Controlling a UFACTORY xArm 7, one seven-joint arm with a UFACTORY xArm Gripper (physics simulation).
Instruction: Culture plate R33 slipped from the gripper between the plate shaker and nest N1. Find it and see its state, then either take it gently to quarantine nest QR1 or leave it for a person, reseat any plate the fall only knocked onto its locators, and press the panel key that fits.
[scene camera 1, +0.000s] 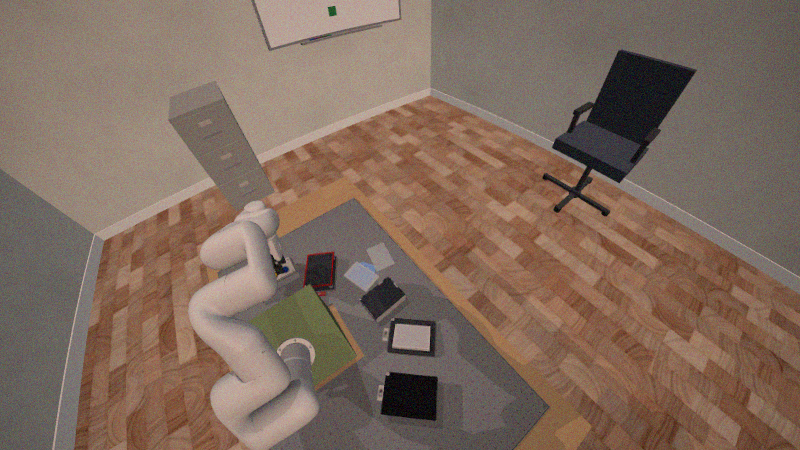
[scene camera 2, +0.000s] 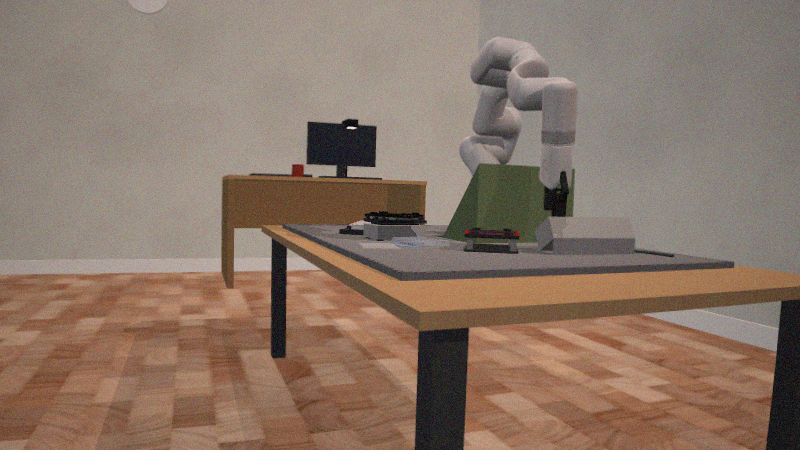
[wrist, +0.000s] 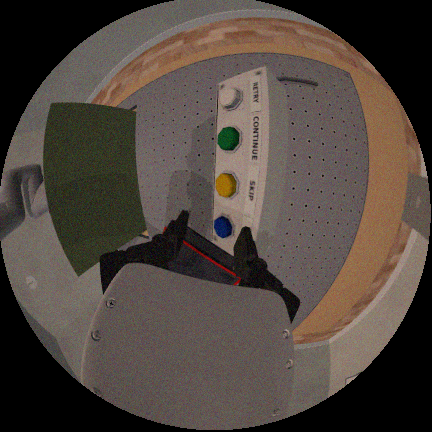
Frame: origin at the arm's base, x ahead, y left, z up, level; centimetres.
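Seen in the pictures: gripper, between the fingertips: (scene camera 1: 281, 268) (scene camera 2: 554, 214) (wrist: 212, 229); arm's base, origin of its link: (scene camera 1: 295, 355) (scene camera 2: 505, 210) (wrist: 86, 179).
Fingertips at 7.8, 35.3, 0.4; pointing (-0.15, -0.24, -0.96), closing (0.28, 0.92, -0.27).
Pixels of each thing's top centre, then the offset from my fingertips to it, as dx, dy, dz. "*": a spot on its surface instead.
- key panel, centre of its top: (wrist: 247, 162) (scene camera 2: 585, 216) (scene camera 1: 265, 271) -6.6, +3.2, -0.4
- white RETRY key, centre of its top: (wrist: 228, 93) -14.3, +1.6, -1.3
- green CONTINUE key, centre of its top: (wrist: 226, 136) -9.3, +1.2, -1.3
- yellow SKIP key, centre of its top: (wrist: 223, 186) -4.3, +0.8, -1.3
- blue key, centre of its top: (wrist: 220, 230) +0.7, +0.5, -1.3
- red-rimmed black nest, centre of its top: (wrist: 190, 273) (scene camera 2: 492, 229) (scene camera 1: 318, 268) +12.8, -6.5, -4.2
- bluish clear piece, centre of its top: (scene camera 2: 420, 238) (scene camera 1: 360, 275) +26.2, -18.3, -7.4
- pale flat piece, centre of its top: (scene camera 2: 378, 243) (scene camera 1: 380, 255) +38.1, -14.8, -8.0
- black-topped grey device, a spot on its surface: (scene camera 2: 389, 230) * +30.8, -28.4, -6.0
- black-framed nest with a white top, a spot on its surface: (scene camera 1: 411, 337) * +27.6, -51.7, -5.5
- black unit, centre of its top: (scene camera 2: 394, 212) (scene camera 1: 409, 395) +16.3, -65.9, -2.7
My gripper (scene camera 1: 279, 261) (scene camera 2: 555, 212) (wrist: 212, 229) is above the blue-button end of the key panel (scene camera 1: 289, 273) (scene camera 2: 593, 245) (wrist: 260, 150). Its fingers are partly closed but apart, with nothing seen between them. The panel has a white RETRY key (wrist: 231, 98), a green CONTINUE key (wrist: 228, 138), a yellow SKIP key (wrist: 226, 185) and a blue key (wrist: 223, 227) whose label is hidden. A red-rimmed black nest (scene camera 1: 320, 270) (scene camera 2: 491, 233) (wrist: 207, 261) stands beside the panel. A bluish clear piece (scene camera 1: 361, 275) and a pale flat piece (scene camera 1: 380, 256) lie apart from it; their labels are unreadable.
A black-topped grey device (scene camera 1: 382, 298) (scene camera 2: 389, 230) stands near the clear pieces. Beyond it are a black-framed nest with a white top (scene camera 1: 411, 337) and a black unit (scene camera 1: 409, 396). A green block (scene camera 1: 313, 324) (scene camera 2: 503, 195) (wrist: 92, 180) stands around the arm's base.
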